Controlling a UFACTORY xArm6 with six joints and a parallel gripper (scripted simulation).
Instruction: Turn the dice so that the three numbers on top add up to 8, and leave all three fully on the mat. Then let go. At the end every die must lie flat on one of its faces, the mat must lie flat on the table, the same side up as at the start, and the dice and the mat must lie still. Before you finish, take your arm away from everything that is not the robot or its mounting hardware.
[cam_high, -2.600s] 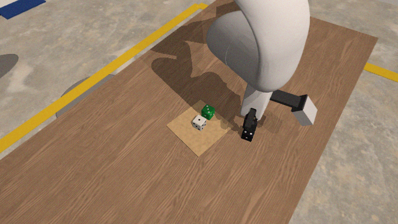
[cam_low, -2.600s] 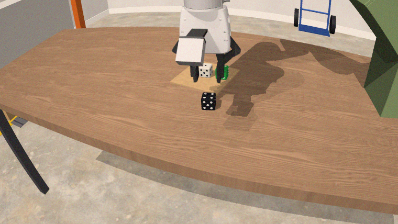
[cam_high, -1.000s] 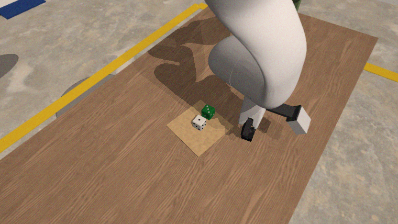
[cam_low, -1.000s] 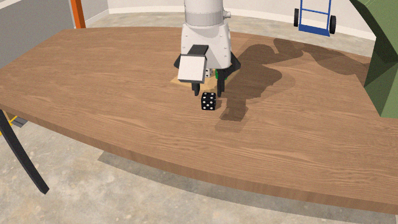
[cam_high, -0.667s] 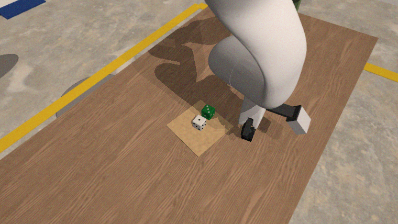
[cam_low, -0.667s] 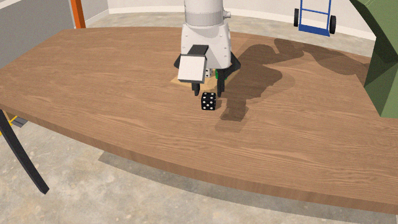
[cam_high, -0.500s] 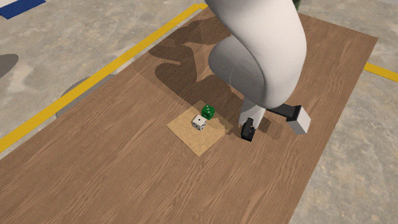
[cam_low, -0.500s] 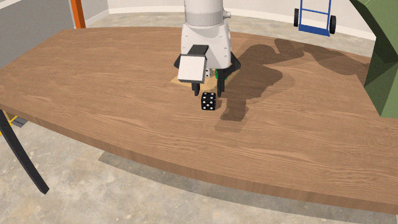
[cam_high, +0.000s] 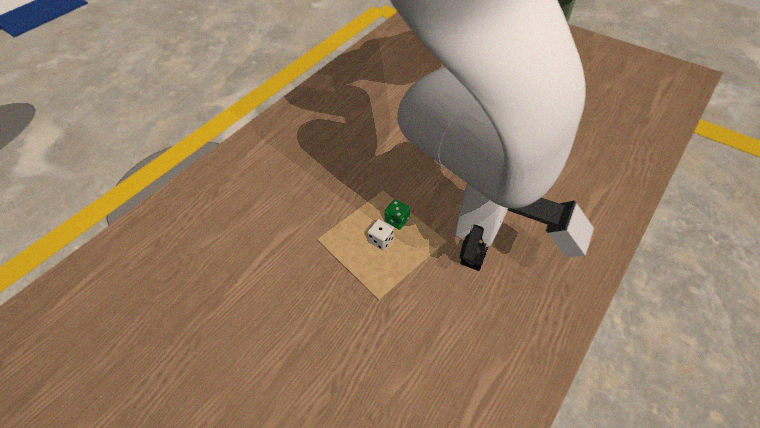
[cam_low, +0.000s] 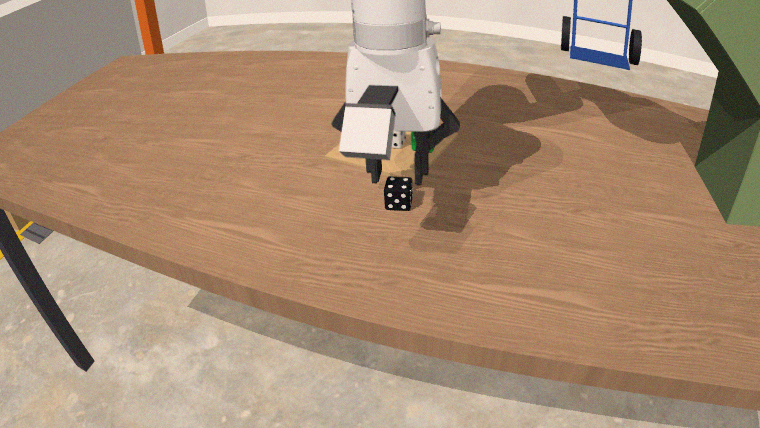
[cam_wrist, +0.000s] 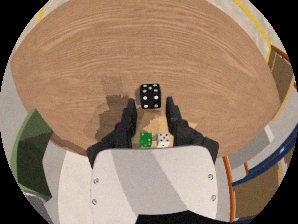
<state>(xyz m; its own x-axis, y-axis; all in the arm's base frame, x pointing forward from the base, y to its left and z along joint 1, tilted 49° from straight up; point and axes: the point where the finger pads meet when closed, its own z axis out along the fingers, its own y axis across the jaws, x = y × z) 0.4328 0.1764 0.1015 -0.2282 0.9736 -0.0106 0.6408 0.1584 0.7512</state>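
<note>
Right now the black die is 40 mm below my hand. Round my hand: tan mat 120 mm to the right, 70 mm ahead, 50 mm below; white die 120 mm to the right, 70 mm ahead, 40 mm below; green die 130 mm to the right, 40 mm below, 30 mm ahead.
</note>
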